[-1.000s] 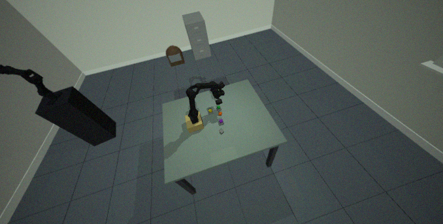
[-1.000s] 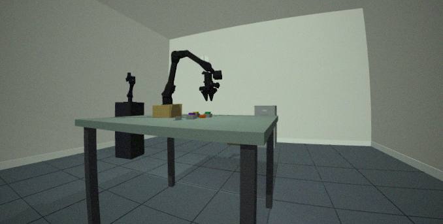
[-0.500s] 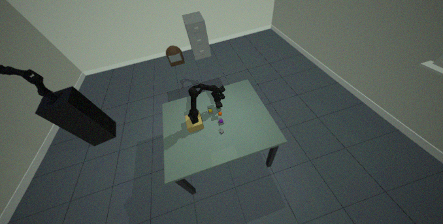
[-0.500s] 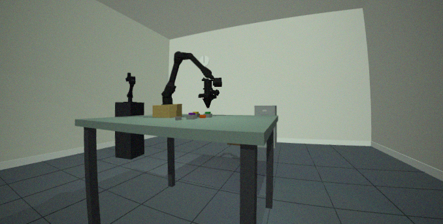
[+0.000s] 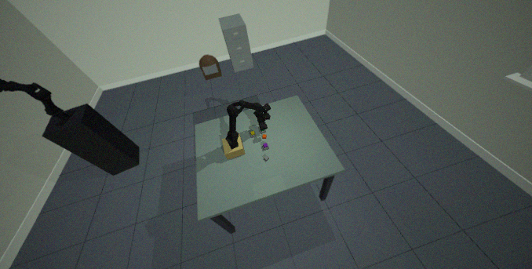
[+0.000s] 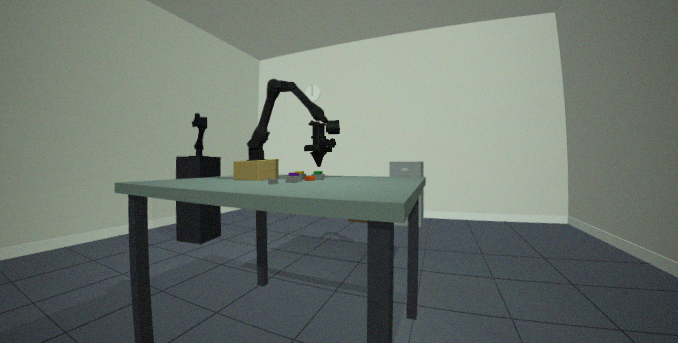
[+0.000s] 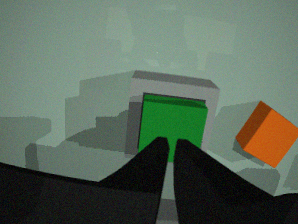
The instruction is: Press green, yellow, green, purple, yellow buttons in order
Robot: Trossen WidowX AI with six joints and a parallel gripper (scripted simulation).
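My gripper tip is 3 cm above the green button. From my gripper tip the other things lie so: purple button: 17 cm to the right, 6 cm behind, 3 cm below; then orange block: 7 cm to the right, 5 cm below, 2 cm behind; then yellow button: 10 cm behind, 3 cm below.
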